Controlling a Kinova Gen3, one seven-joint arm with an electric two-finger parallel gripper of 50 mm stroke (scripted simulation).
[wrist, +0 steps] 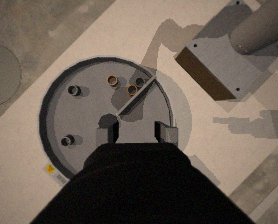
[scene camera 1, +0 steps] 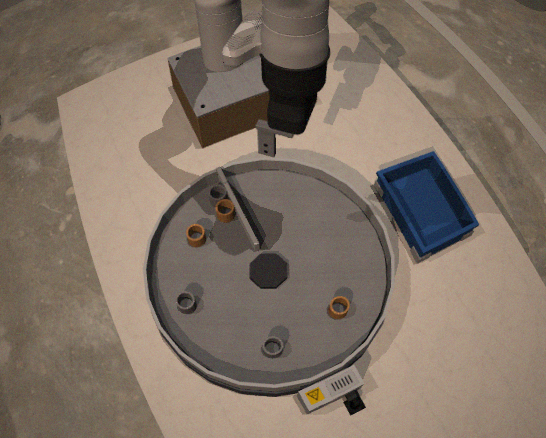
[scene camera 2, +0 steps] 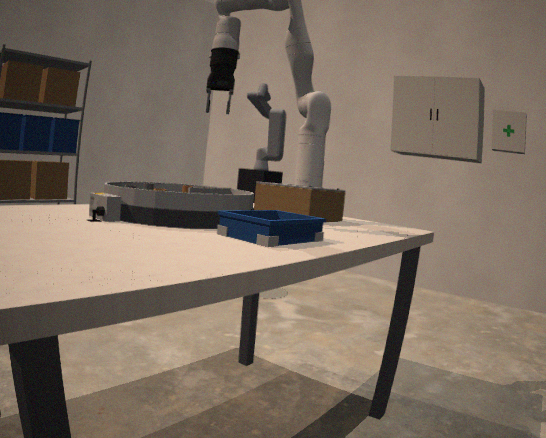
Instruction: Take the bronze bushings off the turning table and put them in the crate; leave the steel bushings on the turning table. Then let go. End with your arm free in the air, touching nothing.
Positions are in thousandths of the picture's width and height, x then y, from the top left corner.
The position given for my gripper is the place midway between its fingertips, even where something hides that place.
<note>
In view: my gripper (scene camera 1: 503, 314), a blue crate (scene camera 1: 799, 476) and a round grey turning table (scene camera 1: 578, 558).
My gripper also shows in the wrist view (wrist: 491, 578) and in scene camera 2 (scene camera 2: 398, 257). The blue crate is seen too in scene camera 2 (scene camera 2: 494, 522). The round grey turning table also shows in the wrist view (wrist: 351, 471).
</note>
